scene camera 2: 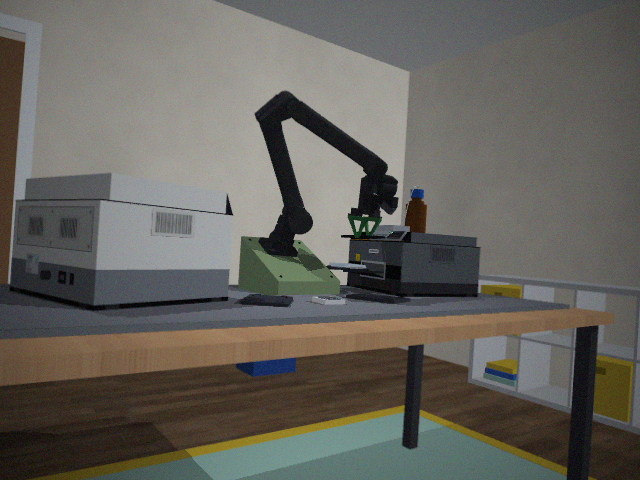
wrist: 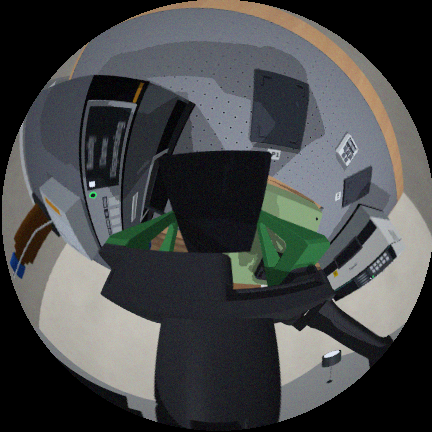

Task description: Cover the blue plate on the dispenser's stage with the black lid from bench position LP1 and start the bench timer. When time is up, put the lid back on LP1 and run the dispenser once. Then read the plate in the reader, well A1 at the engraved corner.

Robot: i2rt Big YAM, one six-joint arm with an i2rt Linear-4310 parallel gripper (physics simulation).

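Places are measured from the arm's base along level axes (x ahead, y left, z up), in centimetres.
Where they show: gripper, fingertip midpoint: [scene camera 2: 362, 238] [wrist: 217, 214]; arm's base, link origin: [scene camera 2: 277, 248].
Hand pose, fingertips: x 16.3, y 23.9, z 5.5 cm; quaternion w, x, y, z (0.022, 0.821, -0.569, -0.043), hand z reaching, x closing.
Observation:
Each offset is from my fingertips to the top centre of the thing. "spot": to the spot under its first point.
My gripper [scene camera 2: 364, 231] [wrist: 217, 214] is shut on the black lid {dy +0.0, dx +0.1, dz +1.1 cm} [scene camera 2: 356, 237] [wrist: 220, 195], which is held level, high above the bench beside the dark grey dispenser [scene camera 2: 439, 266] [wrist: 107, 150]. A pale, flat slab {dy +1.7, dx -9.5, dz -9.4 cm} [scene camera 2: 348, 266] juts from the dispenser's front, below the lid; I cannot tell plate from stage there, and the lid hides that area in the wrist view. The dark LP1 pad {dy -6.8, dx +16.5, dz -17.8 cm} [scene camera 2: 377, 298] [wrist: 280, 110] bears no lid. The small white bench timer {dy -29.4, dx +20.6, dz -17.6 cm} [scene camera 2: 328, 299] [wrist: 347, 150] lies on the bench. The white and grey reader {dy -78.6, dx -0.1, dz +8.7 cm} [scene camera 2: 165, 242] [wrist: 362, 255] stands at the far side.
A brown bottle with a blue cap {spot: dy +38.0, dx -11.0, dz +11.6 cm} [scene camera 2: 416, 214] [wrist: 30, 235] stands by the dispenser. The green arm base [scene camera 2: 305, 286] [wrist: 292, 207] sits between the machines. A second dark pad {spot: dy -47.7, dx +18.4, dz -18.1 cm} [scene camera 2: 266, 299] [wrist: 357, 186] lies near the reader. The bench's wooden edge [scene camera 2: 310, 341] [wrist: 387, 135] runs along the front.

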